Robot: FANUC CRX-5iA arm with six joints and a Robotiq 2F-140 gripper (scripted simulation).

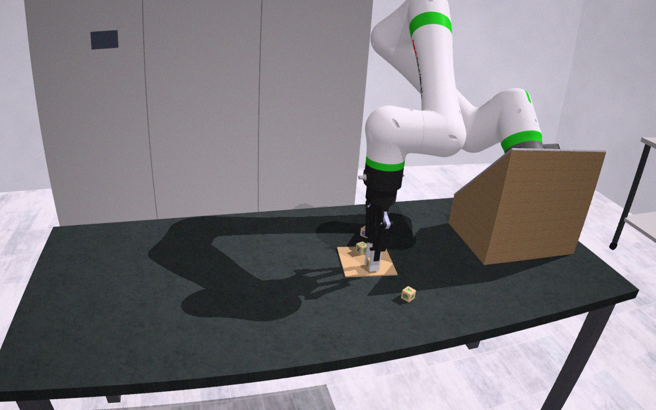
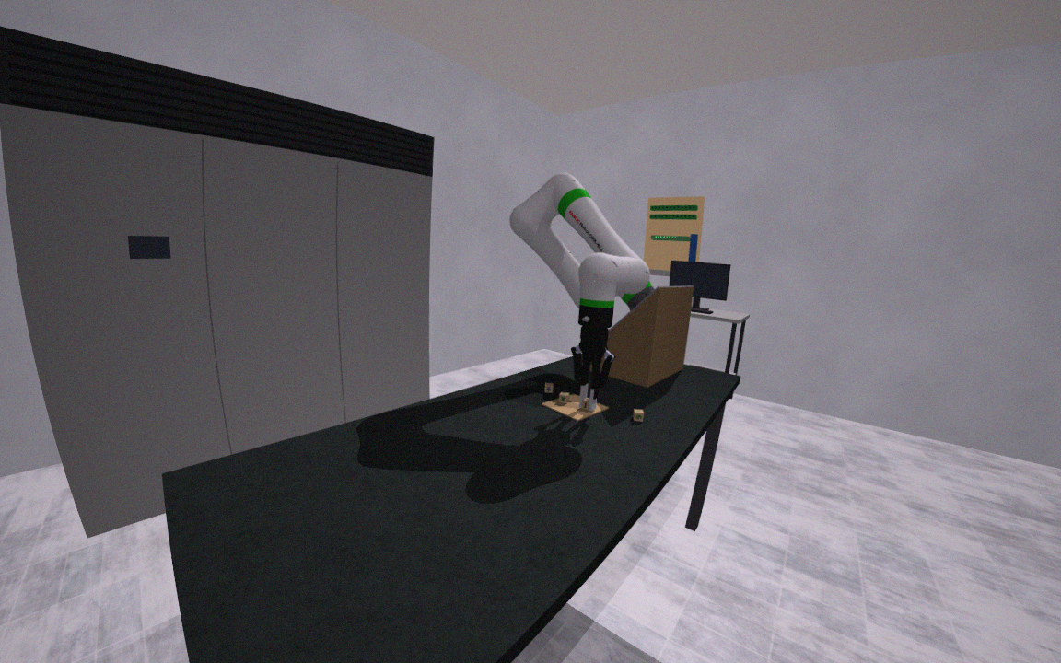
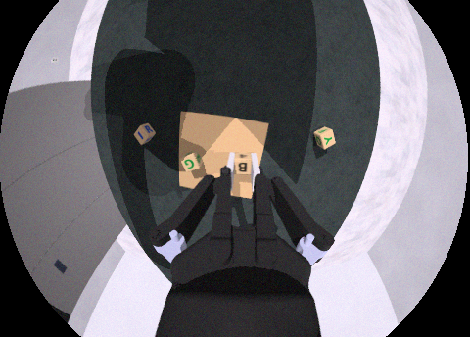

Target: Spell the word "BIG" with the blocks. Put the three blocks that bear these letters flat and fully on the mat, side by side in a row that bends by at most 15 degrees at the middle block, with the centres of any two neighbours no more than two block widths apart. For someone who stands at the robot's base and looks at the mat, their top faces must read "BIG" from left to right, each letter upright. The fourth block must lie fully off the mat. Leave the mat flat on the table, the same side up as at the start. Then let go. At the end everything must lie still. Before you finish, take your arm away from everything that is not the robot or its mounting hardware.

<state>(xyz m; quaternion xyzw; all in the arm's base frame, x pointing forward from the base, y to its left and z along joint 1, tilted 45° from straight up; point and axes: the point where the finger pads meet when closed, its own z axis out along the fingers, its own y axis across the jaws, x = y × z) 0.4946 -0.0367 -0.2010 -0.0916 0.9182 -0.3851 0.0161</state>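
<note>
Now: hand 10 mm short of the tan mat, 40 mm to the left of it and 40 mm above it.
</note>
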